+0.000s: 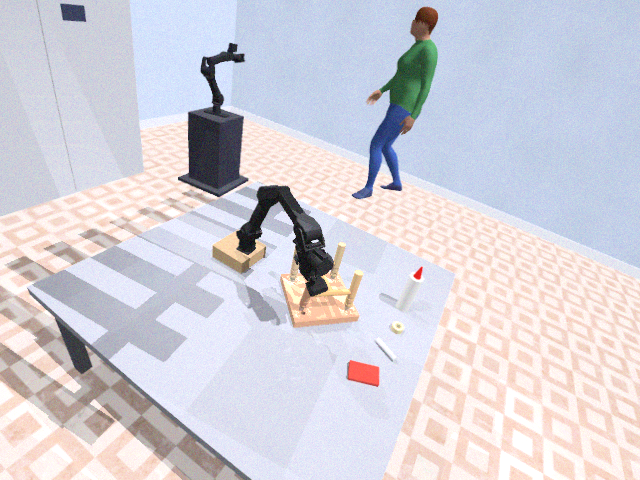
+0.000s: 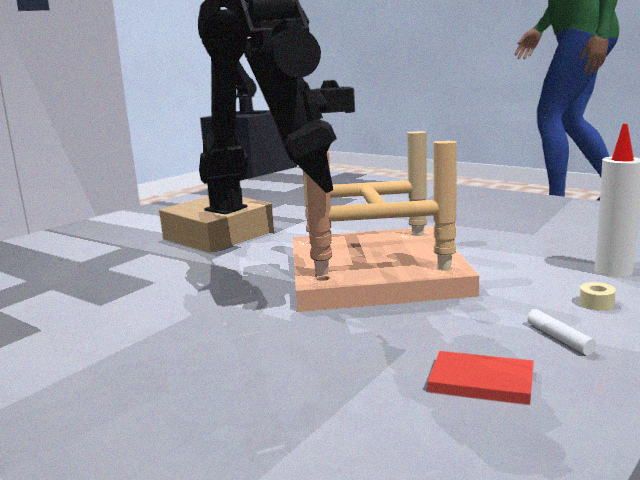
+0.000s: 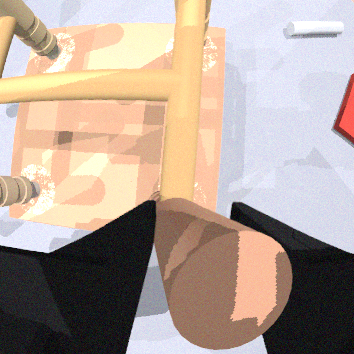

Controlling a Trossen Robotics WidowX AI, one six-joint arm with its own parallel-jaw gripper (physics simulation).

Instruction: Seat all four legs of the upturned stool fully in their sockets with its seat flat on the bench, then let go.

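Places are measured from the arm's base along level axes (x left, y ahead, z down), in metres.
Where they show: gripper, fingertip midpoint: (image 2: pixel 327 188) (image 3: pixel 193 209); arm's base, link origin: (image 1: pixel 246 248) (image 2: pixel 225 208).
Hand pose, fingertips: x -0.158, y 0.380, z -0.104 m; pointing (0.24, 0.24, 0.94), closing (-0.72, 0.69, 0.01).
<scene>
Each offset is from my fingertips to the top centre of the thing. "spot": to the spot under its first point.
The upturned stool's seat (image 1: pixel 330 316) (image 2: pixel 387 294) (image 3: pixel 125 117) lies on the bench. The reddish front-left leg {dx -0.002, dy -0.016, dz -0.056 m} (image 1: pixel 303 302) (image 2: pixel 319 222) (image 3: pixel 220 300) stands over its socket, with a grey tenon showing and part of the hole visible beside it. The near right leg {spot: dx +0.101, dy +0.126, dz +0.015 m} (image 1: pixel 354 289) (image 2: pixel 445 191) and far right leg {spot: dx +0.239, dy +0.010, dz +0.025 m} (image 1: pixel 338 260) (image 2: pixel 416 160) also show grey tenons above the seat. The far left leg {spot: dx +0.121, dy -0.132, dz +0.068 m} (image 1: pixel 293 269) is mostly hidden behind my arm. Stretchers {spot: dx +0.048, dy +0.057, dz +0.035 m} (image 2: pixel 382 209) (image 3: pixel 182 125) join the legs. My gripper (image 1: pixel 316 289) (image 2: pixel 329 188) (image 3: pixel 193 209) is shut on the reddish leg's upper part.
A red block {dx -0.108, dy +0.272, dz +0.152 m} (image 1: pixel 363 373) (image 2: pixel 480 376), white rod {dx +0.030, dy +0.316, dz +0.145 m} (image 1: pixel 385 349) (image 2: pixel 560 331), pale ring {dx +0.156, dy +0.331, dz +0.142 m} (image 1: pixel 394 329) (image 2: pixel 584 298) and red-tipped white bottle {dx +0.298, dy +0.325, dz -0.063 m} (image 1: pixel 408 292) (image 2: pixel 615 217) are right of the stool. My base stands on a wooden block (image 1: pixel 227 254) (image 2: pixel 186 224). A person (image 1: pixel 413 77) stands beyond the bench.
</scene>
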